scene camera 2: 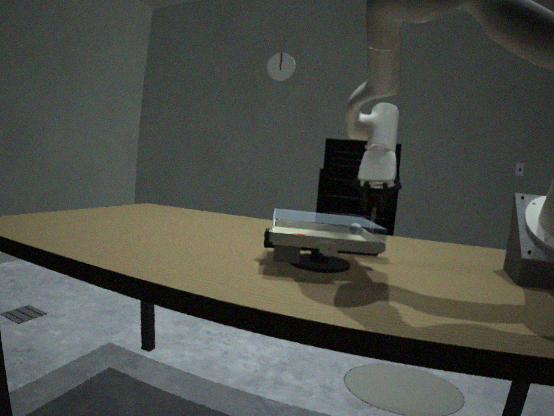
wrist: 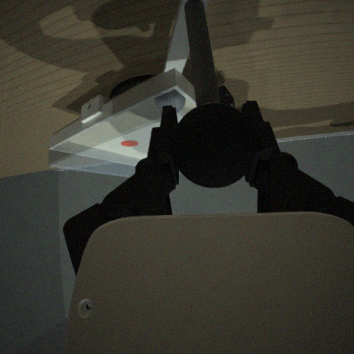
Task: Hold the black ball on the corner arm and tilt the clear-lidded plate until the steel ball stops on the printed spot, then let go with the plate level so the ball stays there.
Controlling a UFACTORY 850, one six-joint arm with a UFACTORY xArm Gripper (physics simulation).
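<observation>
My gripper (scene camera 2: 376, 200) (wrist: 208, 121) is shut on the black ball (wrist: 212, 150) at the top of the dark corner arm (wrist: 201, 55). The clear-lidded plate (scene camera 2: 325, 242) (wrist: 112, 117) stands on a round black base (scene camera 2: 327, 265); in the scene view it is tilted, its right end lower than its left. The steel ball (scene camera 2: 355, 228) (wrist: 170, 100) is in the plate's corner region near the arm, apart from the spot. The red printed spot (scene camera 2: 299, 234) (wrist: 130, 143) shows toward the other side of the plate.
The plate's base stands on the wooden table (scene camera 2: 150, 240). The robot's pedestal (scene camera 2: 530, 250) is at the table's right. A black shelf-like object (scene camera 2: 340, 190) stands behind the table. The arm's shadow falls across the table in front of the plate.
</observation>
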